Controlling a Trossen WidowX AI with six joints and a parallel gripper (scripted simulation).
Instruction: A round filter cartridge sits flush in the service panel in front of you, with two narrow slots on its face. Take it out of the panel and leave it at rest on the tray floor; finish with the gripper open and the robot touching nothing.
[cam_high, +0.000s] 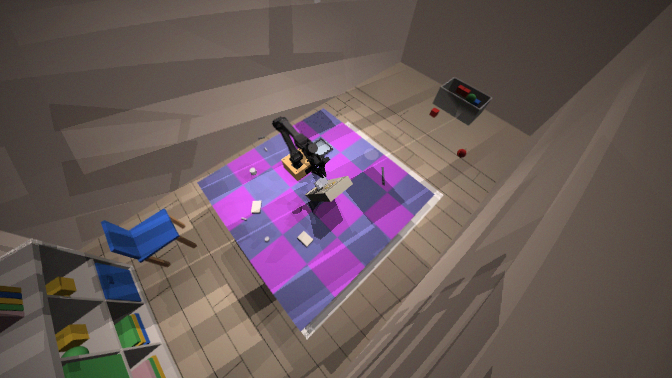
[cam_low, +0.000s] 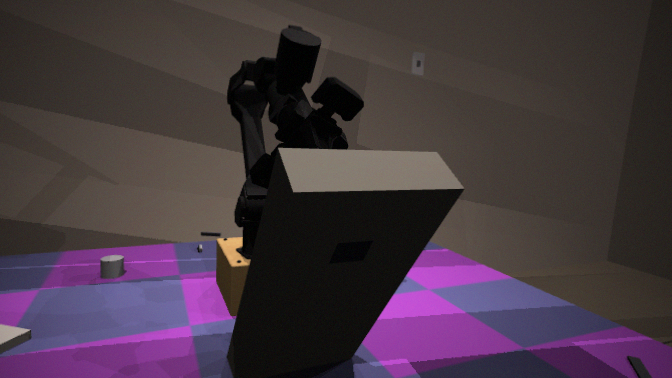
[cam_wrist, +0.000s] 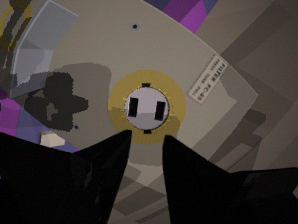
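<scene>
Right now my gripper tip is 60 mm short of the round grey filter cartridge, 10 mm to the left of it and 50 mm above it. The rest, counted from my gripper tip: tan service panel: 20 mm ahead, 120 mm below; grey tray: 340 mm behind, 350 mm to the left, 280 mm below.
</scene>
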